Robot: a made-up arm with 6 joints.
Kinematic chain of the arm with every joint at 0, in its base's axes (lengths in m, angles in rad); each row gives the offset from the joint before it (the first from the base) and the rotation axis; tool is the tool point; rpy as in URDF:
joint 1: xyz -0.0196 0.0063 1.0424 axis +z
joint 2: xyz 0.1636 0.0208 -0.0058 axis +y
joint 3: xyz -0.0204 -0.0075 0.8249 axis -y
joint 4: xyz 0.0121 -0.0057 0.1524 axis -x
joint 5: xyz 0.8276 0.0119 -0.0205 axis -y
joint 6: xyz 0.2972 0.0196 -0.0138 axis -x
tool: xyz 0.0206 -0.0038 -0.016 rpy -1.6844 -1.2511 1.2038
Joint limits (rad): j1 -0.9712..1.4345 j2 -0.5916..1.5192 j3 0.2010..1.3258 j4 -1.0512..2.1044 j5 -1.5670..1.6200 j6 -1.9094..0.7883
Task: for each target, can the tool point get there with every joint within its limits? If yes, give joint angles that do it. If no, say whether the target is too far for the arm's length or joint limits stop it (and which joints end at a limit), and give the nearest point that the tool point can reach.
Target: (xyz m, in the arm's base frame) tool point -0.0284 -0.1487 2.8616
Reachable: yes | joints 0.4209 -0.0968 1.2013 -0.6961 1.3284 -1.6148
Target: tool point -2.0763 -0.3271 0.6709
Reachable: no: joint limits stop it (at a limit: joint 2, joint 3, joint 5, joint 6) | nearest point -1.0306 -0.1576 2.3422 | short by 1.979 m
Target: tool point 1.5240 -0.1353 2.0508
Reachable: yes | joints -0.1360 0.3501 0.5143 -0.1918 -0.2172 -0.7739
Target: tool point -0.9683 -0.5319 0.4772
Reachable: no: joint limits stop it (at a limit: joint 1, joint 2, joint 3, joint 5) | nearest point 0.4196 -1.0024 0.2859 | short by 1.478 m
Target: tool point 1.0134 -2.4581 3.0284
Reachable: no: too far | nearest point 0.8304 -1.4682 2.2813 | short by 1.254 m
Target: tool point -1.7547 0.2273 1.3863
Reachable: no: joint limits stop it (at a limit: joint 2, joint 3, joint 5, joint 6) | nearest point -1.0356 0.1357 2.3422 | short by 1.200 m
